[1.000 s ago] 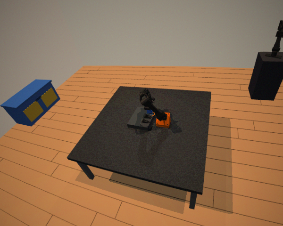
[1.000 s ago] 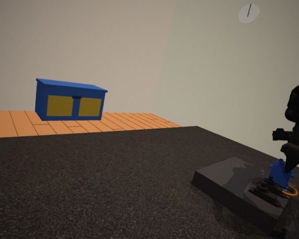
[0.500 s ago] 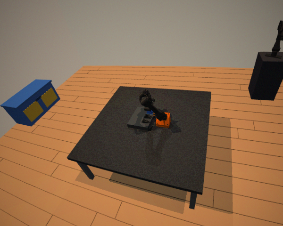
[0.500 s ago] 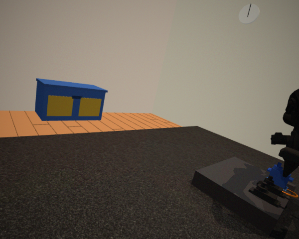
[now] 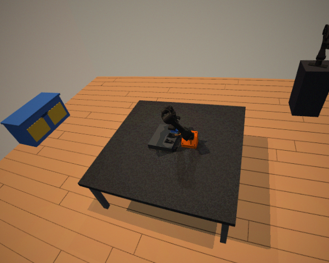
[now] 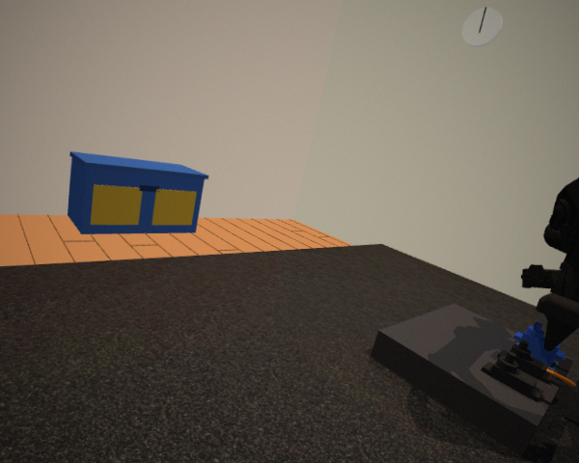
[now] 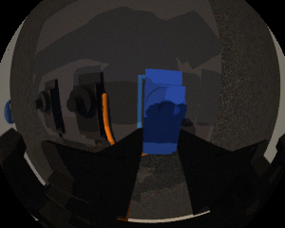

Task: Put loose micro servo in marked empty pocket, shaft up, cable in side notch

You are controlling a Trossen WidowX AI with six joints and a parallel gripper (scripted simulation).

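The dark deck is 13 cm ahead of my gripper tip, 7 cm to the left of it and 5 cm below it.
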